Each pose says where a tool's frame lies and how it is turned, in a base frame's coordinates. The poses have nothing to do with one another.
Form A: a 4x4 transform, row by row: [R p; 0 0 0 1], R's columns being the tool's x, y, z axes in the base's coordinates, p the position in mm. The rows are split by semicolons.
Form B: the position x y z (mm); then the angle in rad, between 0 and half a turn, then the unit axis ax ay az. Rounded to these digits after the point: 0 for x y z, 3 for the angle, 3 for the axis.
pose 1, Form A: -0.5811 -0.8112 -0.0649 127; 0.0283 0.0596 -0.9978 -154; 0.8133 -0.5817 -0.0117 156; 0 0 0 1
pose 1, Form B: 127 -154 156 2.444 0.324 -0.684 0.654
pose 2, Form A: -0.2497 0.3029 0.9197 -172; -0.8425 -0.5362 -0.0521 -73; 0.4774 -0.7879 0.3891 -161; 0 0 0 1
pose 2, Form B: -172 -73 -161 2.344 -0.514 0.309 -0.800
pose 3, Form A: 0.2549 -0.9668 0.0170 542; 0.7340 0.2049 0.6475 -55; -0.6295 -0.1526 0.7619 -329; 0 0 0 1
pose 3, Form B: 542 -55 -329 1.460 -0.403 0.325 0.856
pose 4, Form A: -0.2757 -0.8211 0.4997 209; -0.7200 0.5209 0.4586 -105; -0.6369 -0.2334 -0.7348 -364; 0 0 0 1
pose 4, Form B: 209 -105 -364 2.411 -0.519 0.852 0.076
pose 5, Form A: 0.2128 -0.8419 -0.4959 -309; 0.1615 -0.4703 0.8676 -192; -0.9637 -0.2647 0.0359 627; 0 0 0 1
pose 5, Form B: -309 -192 627 2.228 -0.715 0.295 0.634
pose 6, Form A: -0.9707 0.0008 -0.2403 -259; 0.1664 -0.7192 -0.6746 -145; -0.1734 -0.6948 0.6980 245; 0 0 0 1
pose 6, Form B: -259 -145 245 3.052 -0.112 -0.372 0.921
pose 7, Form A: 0.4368 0.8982 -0.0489 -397; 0.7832 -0.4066 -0.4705 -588; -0.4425 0.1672 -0.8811 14; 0 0 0 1
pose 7, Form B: -397 -588 14 2.753 0.841 0.519 -0.152
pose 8, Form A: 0.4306 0.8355 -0.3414 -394; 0.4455 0.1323 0.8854 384; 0.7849 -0.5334 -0.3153 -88; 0 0 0 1
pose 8, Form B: -394 384 -88 1.957 -0.766 -0.608 -0.210
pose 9, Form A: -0.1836 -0.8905 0.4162 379; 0.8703 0.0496 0.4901 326; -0.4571 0.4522 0.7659 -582; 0 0 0 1
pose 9, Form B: 379 326 -582 1.756 -0.019 0.444 0.896
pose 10, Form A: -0.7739 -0.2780 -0.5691 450; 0.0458 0.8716 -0.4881 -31; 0.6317 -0.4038 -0.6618 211; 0 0 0 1
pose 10, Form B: 450 -31 211 2.469 0.068 -0.963 0.260
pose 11, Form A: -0.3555 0.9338 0.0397 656; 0.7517 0.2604 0.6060 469; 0.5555 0.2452 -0.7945 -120; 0 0 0 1
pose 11, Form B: 656 469 -120 2.808 -0.550 -0.787 -0.278
